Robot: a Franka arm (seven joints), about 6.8 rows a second.
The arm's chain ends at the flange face. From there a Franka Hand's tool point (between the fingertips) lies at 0.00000 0.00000 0.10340 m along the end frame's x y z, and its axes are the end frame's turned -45 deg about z.
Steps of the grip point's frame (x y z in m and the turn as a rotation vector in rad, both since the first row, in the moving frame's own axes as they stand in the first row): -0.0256 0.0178 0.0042 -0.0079 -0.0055 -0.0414; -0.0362 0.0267 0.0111 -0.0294 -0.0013 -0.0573; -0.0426 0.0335 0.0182 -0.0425 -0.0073 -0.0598; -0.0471 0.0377 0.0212 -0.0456 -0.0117 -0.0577; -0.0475 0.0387 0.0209 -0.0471 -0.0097 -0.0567; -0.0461 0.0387 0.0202 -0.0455 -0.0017 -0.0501; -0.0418 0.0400 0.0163 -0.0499 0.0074 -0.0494
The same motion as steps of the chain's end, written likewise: -0.0057 0.0297 0.0042 -0.0095 0.0017 -0.0414; -0.0088 0.0423 0.0111 -0.0217 0.0199 -0.0573; -0.0091 0.0502 0.0183 -0.0352 0.0249 -0.0598; -0.0092 0.0558 0.0213 -0.0405 0.0240 -0.0577; -0.0091 0.0569 0.0210 -0.0402 0.0264 -0.0567; -0.0085 0.0566 0.0203 -0.0334 0.0310 -0.0501; -0.0055 0.0548 0.0164 -0.0301 0.0405 -0.0494
